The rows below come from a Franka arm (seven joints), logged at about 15 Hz.
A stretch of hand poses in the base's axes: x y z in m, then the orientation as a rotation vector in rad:
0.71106, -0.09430, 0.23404, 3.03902, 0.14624, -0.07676
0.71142, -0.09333, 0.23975, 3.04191, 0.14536, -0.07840
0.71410, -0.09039, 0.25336, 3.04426, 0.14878, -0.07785
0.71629, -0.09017, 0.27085, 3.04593, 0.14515, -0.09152
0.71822, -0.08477, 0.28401, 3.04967, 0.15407, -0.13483
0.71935, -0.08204, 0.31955, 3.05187, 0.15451, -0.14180
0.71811, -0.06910, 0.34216, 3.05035, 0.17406, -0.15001
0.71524, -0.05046, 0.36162, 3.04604, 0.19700, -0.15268
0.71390, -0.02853, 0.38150, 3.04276, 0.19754, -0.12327
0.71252, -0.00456, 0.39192, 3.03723, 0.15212, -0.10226
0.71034, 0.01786, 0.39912, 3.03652, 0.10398, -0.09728
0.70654, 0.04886, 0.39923, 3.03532, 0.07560, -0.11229
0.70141, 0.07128, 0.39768, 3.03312, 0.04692, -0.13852
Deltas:
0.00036, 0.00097, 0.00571, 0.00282, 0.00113, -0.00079
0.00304, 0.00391, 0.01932, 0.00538, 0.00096, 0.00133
0.00523, 0.00413, 0.03681, 0.00675, 0.00983, -0.00158
0.00716, 0.00953, 0.04997, 0.01124, 0.03855, 0.00259
0.00829, 0.01226, 0.08551, 0.01355, 0.04315, 0.00252
0.00705, 0.02520, 0.10812, 0.01350, 0.04915, 0.01505
0.00418, 0.04384, 0.12758, 0.01097, 0.05161, 0.03014
0.00284, 0.06577, 0.14746, 0.00738, 0.03234, 0.03169
0.00146, 0.08974, 0.15788, -0.00149, 0.01688, 0.00310
-0.00072, 0.11216, 0.16508, -0.00495, 0.01196, -0.02819
-0.00452, 0.14316, 0.16519, -0.00740, 0.02084, -0.04722
-0.00965, 0.16558, 0.16364, -0.01042, 0.03710, -0.06680

